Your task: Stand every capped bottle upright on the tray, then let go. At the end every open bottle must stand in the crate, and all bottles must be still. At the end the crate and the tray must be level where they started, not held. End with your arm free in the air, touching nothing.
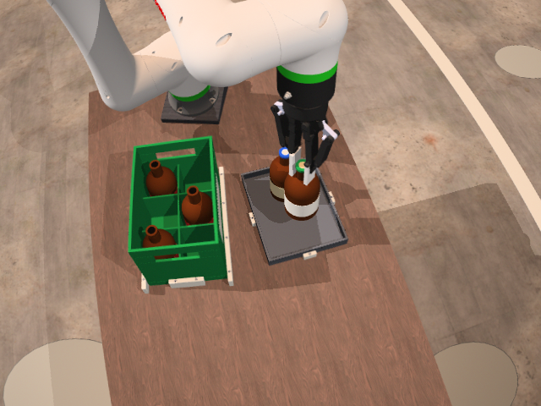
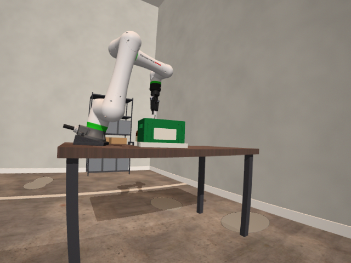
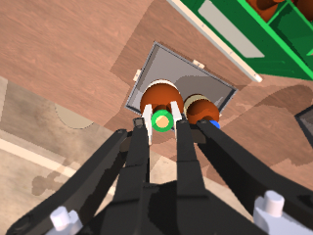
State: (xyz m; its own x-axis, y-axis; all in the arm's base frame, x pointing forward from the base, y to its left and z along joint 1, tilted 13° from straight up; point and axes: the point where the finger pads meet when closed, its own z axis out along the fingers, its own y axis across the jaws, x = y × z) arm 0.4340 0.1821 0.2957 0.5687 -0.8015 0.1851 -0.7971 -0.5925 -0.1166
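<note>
The capped brown bottle is 8 cm below my hand. From my hand the other things lie so: green crate: 26 cm to the right, 17 cm below, 8 cm behind; grey tray: 24 cm below, 6 cm behind.
</note>
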